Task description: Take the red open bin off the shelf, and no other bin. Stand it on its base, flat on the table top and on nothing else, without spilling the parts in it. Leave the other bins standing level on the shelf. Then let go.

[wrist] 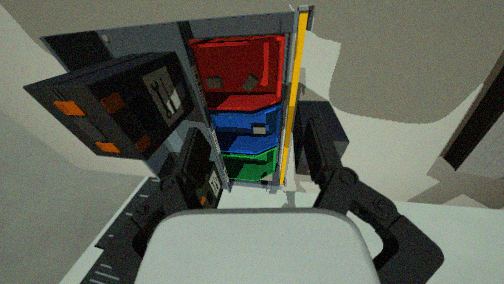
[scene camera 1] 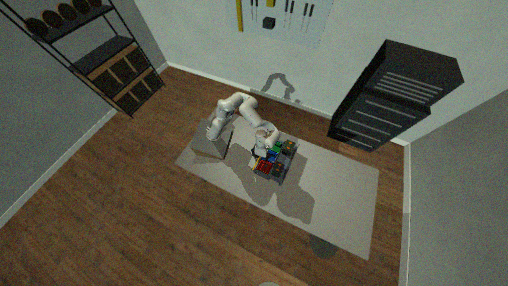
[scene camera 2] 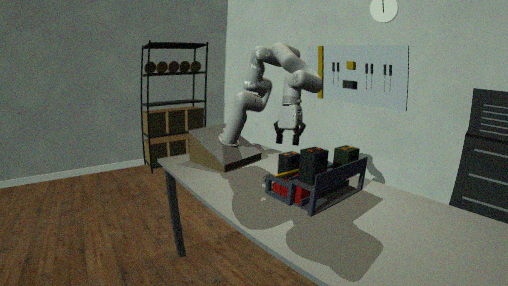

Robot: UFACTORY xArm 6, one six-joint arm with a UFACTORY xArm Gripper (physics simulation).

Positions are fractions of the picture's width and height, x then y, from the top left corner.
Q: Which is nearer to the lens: the dark case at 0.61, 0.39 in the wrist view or the blue bin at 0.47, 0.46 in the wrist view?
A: The dark case.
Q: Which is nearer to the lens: the red open bin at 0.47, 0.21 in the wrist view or the green bin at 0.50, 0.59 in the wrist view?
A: The red open bin.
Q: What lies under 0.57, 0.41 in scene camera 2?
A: My gripper.
